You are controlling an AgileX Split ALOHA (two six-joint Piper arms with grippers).
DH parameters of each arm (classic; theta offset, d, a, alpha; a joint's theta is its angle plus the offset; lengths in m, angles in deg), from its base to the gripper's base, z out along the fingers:
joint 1: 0 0.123 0 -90
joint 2: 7.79 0 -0.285 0
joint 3: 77.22 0 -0.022 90
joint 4: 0 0.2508 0 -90
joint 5: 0 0 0.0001 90
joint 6: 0 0.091 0 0
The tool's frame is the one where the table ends.
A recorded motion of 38 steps. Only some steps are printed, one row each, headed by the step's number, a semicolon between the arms.
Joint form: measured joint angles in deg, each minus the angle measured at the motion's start. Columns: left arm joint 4, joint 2, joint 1, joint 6, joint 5, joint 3; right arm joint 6, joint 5, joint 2, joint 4, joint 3, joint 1.
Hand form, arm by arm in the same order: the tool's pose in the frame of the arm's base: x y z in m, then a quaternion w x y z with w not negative. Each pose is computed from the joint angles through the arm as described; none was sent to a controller.
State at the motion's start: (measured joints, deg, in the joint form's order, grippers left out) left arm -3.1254 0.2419 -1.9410 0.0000 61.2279 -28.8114; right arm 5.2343 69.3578 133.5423 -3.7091 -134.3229 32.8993
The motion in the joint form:
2: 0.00 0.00 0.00 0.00 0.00 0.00; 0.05 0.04 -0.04 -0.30 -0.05 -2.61
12: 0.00 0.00 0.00 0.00 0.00 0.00; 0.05 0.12 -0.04 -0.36 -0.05 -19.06
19: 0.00 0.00 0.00 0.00 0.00 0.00; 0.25 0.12 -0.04 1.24 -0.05 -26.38
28: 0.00 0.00 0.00 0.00 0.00 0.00; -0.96 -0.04 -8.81 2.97 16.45 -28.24
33: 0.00 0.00 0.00 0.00 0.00 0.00; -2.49 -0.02 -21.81 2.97 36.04 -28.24
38: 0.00 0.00 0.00 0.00 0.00 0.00; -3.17 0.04 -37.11 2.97 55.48 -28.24
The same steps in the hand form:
2: -0.0050 -0.0042 0.2776 0.51679 0.01563 0.85521 -0.03601; 0.4435 0.2521 0.2674 0.22841 -0.21499 0.94882 0.03684
12: -0.0050 -0.0042 0.2776 0.51679 0.01563 0.85521 -0.03601; 0.4966 0.1161 0.2674 0.23074 -0.07709 0.96995 0.00316
19: -0.0050 -0.0042 0.2776 0.51679 0.01563 0.85521 -0.03601; 0.5071 0.0543 0.2672 0.22914 -0.01154 0.97332 0.00260
28: -0.0050 -0.0042 0.2776 0.51679 0.01563 0.85521 -0.03601; 0.4718 0.0373 0.2607 0.16343 -0.00458 0.98652 0.00642
33: -0.0050 -0.0042 0.2776 0.51679 0.01563 0.85521 -0.03601; 0.4096 0.0323 0.2669 0.10647 -0.01824 0.99415 0.00063
38: -0.0050 -0.0042 0.2776 0.51679 0.01563 0.85521 -0.03601; 0.3311 0.0259 0.2759 0.07002 -0.02443 0.99724 -0.00208

